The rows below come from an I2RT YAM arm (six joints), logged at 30 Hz.
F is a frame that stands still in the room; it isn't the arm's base.
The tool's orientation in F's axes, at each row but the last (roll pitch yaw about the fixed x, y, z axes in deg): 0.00, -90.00, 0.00; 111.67, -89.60, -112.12; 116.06, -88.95, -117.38; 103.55, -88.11, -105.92; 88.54, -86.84, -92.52; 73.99, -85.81, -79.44; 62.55, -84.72, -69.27; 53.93, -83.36, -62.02; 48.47, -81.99, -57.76; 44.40, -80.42, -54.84; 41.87, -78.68, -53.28
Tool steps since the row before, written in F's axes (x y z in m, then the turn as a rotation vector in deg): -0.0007, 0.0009, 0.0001, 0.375, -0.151, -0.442; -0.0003, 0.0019, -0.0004, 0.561, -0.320, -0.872; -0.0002, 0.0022, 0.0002, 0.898, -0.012, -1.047; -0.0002, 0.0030, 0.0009, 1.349, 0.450, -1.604; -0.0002, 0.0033, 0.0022, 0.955, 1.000, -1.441; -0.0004, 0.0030, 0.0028, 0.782, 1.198, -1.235; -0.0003, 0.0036, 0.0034, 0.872, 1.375, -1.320; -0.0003, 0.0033, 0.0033, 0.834, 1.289, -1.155; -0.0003, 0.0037, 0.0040, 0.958, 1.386, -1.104; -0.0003, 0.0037, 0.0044, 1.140, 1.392, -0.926; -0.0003, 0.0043, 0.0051, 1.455, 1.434, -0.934
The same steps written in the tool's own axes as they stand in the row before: 0.0001, 0.0009, 0.0007, -0.442, -0.151, -0.375; -0.0004, 0.0019, 0.0003, -0.871, -0.321, -0.561; 0.0002, 0.0022, 0.0002, -1.054, -0.009, -0.890; 0.0008, 0.0030, 0.0003, -1.630, 0.454, -1.317; 0.0020, 0.0034, 0.0004, -1.496, 0.983, -0.885; 0.0026, 0.0031, 0.0007, -1.307, 1.177, -0.690; 0.0031, 0.0038, 0.0009, -1.404, 1.356, -0.763; 0.0029, 0.0035, 0.0010, -1.234, 1.282, -0.726; 0.0035, 0.0040, 0.0012, -1.185, 1.402, -0.828; 0.0038, 0.0041, 0.0015, -0.993, 1.463, -0.984; 0.0043, 0.0048, 0.0018, -0.971, 1.568, -1.283
